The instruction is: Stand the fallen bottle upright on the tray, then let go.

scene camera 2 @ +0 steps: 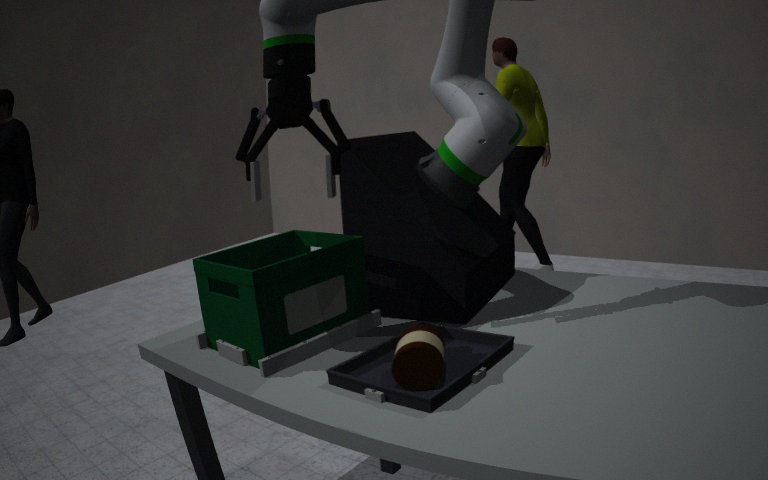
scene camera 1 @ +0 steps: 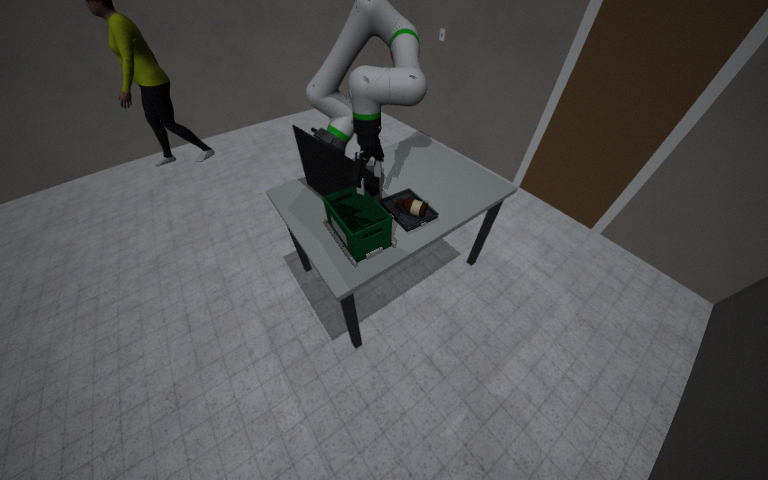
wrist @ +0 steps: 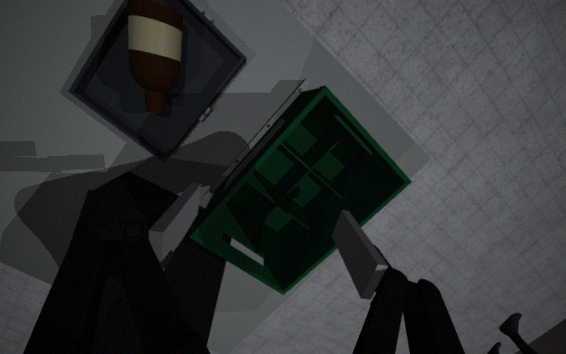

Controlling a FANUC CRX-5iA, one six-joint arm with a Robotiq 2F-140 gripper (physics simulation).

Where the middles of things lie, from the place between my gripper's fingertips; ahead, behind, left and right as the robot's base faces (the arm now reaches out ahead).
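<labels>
Brown bottle (scene camera 2: 418, 362): 22 cm below my hand, 24 cm to the left of it, 4 cm ahead of it.
</labels>
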